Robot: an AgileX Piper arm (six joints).
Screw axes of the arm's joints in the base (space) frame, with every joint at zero. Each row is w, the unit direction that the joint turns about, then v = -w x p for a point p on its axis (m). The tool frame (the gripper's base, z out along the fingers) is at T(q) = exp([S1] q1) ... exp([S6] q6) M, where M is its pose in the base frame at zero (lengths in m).
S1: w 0 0 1 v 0.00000 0.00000 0.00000
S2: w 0 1 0 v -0.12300 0.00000 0.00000
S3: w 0 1 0 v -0.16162 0.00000 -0.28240
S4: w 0.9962 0 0.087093 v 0.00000 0.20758 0.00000
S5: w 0 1 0 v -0.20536 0.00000 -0.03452
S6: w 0.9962 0 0.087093 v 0.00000 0.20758 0.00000
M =
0.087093 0 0.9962 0.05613
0 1 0 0.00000
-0.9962 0 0.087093 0.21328
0 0 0 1
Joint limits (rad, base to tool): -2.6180..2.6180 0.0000..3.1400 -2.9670..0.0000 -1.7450..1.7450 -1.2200..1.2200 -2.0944..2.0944
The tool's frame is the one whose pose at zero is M.
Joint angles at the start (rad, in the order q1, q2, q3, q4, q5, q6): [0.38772, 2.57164, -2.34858, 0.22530, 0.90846, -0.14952]
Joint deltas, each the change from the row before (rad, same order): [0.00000, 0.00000, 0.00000, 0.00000, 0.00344, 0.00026]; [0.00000, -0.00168, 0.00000, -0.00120, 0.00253, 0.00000]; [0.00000, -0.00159, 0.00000, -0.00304, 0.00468, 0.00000]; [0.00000, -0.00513, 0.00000, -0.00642, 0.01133, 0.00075]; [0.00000, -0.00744, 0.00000, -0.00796, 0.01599, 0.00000]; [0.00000, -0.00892, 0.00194, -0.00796, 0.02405, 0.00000]
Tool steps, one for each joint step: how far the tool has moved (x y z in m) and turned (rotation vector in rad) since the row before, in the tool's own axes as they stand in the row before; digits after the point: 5 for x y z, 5 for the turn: [0.00031, 0.00005, 0.00000, -0.00051, 0.00340, 0.00026]; [-0.00019, 0.00009, -0.00082, 0.00058, 0.00099, -0.00103]; [0.00005, -0.00002, -0.00077, 0.00171, 0.00342, -0.00213]; [-0.00021, 0.00011, -0.00250, 0.00347, 0.00691, -0.00400]; [-0.00031, 0.00023, -0.00365, 0.00415, 0.00943, -0.00596]; [0.00055, 0.00036, -0.00400, 0.00310, 0.01787, -0.00573]
